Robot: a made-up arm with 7 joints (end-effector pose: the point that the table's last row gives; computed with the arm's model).
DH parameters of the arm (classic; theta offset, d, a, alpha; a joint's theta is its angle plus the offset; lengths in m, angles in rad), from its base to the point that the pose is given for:
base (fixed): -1.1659 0 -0.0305 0
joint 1: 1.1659 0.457 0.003 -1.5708
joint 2: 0 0.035 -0.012 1.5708
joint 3: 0 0.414 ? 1.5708
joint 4: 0 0.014 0.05 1.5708
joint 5: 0 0.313 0.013 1.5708
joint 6: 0 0 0.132 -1.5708
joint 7: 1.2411 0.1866 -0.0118 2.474
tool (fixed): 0.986 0.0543 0 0
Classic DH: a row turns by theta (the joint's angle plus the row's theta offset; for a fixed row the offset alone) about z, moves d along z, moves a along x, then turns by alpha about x.
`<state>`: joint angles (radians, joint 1 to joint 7).
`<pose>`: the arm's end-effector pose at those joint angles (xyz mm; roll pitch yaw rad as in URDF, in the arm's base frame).
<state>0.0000 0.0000 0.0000 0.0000 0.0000 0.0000 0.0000</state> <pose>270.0 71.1 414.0 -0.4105 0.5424 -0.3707</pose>
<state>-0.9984 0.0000 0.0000 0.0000 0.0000 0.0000 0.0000</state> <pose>176.9 -185.7 414.0 -0.4105 0.5424 -1.3691</pose>
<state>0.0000 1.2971 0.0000 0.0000 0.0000 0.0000 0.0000</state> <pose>25.0 71.1 176.8 -2.5677 1.1387 -2.3071</pose>
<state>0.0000 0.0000 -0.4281 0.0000 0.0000 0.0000 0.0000</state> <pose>247.1 -50.4 414.0 -0.4105 0.5424 -0.7988</pose>
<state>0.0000 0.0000 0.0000 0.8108 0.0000 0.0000 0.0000</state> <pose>531.8 71.1 717.8 -0.1377 -0.2249 -0.3239</pose>
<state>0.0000 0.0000 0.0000 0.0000 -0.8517 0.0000 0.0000</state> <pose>194.3 193.7 414.0 -0.4105 0.5424 0.4810</pose>
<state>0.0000 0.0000 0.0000 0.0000 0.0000 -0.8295 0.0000</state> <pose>324.2 71.1 578.8 -0.1316 -0.2426 -0.3254</pose>
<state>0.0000 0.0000 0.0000 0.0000 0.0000 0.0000 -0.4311</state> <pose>258.2 80.8 414.0 -0.4105 0.5424 0.0604</pose>
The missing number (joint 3, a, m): 0.068
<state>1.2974 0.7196 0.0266 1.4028 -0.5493 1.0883 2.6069</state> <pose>183.2 636.7 364.5 -0.1682 0.0265 -1.2268</pose>
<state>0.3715 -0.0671 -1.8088 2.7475 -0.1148 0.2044 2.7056</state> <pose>-109.1 -80.9 1362.7 2.7124 0.0764 -1.5977</pose>
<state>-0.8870 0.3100 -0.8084 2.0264 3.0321 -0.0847 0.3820</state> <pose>-16.7 -562.2 820.8 -2.9571 0.7683 -1.1388</pose>
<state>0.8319 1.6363 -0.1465 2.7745 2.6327 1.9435 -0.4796</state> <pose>513.6 718.1 399.5 2.0651 -0.3739 1.2399</pose>
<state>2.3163 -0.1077 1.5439 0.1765 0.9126 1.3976 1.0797</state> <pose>-101.0 -126.1 368.3 -1.7538 0.3518 0.9004</pose>
